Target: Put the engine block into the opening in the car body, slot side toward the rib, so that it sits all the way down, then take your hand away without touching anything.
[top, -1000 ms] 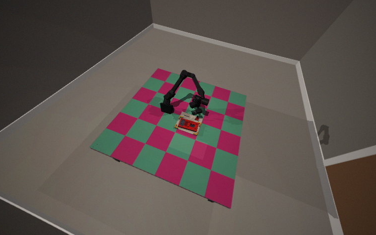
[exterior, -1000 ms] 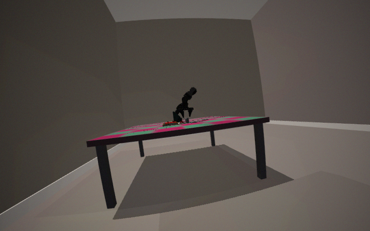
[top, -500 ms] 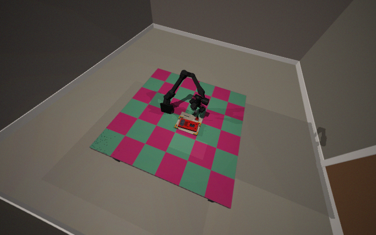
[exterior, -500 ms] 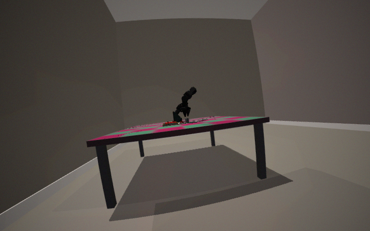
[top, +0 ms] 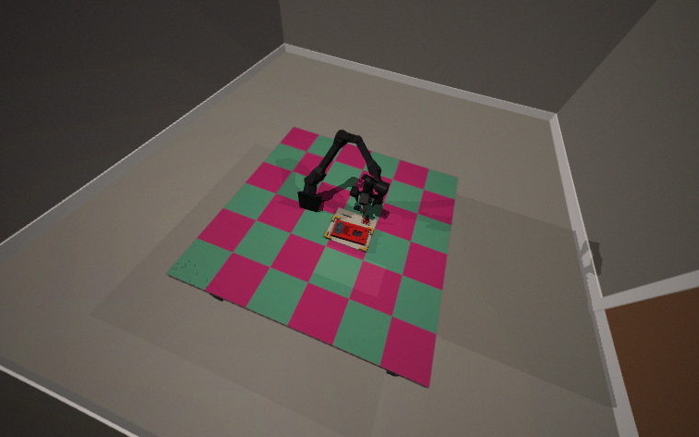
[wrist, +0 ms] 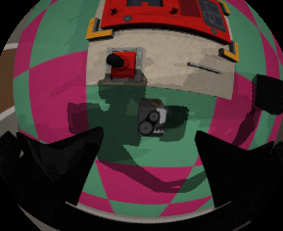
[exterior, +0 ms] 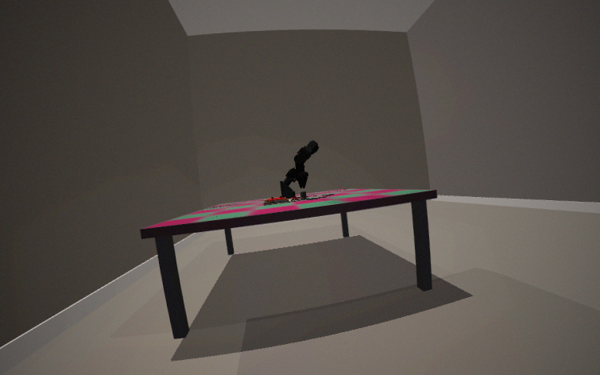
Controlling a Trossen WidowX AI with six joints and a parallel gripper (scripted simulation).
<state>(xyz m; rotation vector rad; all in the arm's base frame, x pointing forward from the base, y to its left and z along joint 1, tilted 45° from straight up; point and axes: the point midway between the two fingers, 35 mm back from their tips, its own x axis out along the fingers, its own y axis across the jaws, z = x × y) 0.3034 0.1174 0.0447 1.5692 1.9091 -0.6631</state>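
The grey engine block is 50 mm below my gripper tip.
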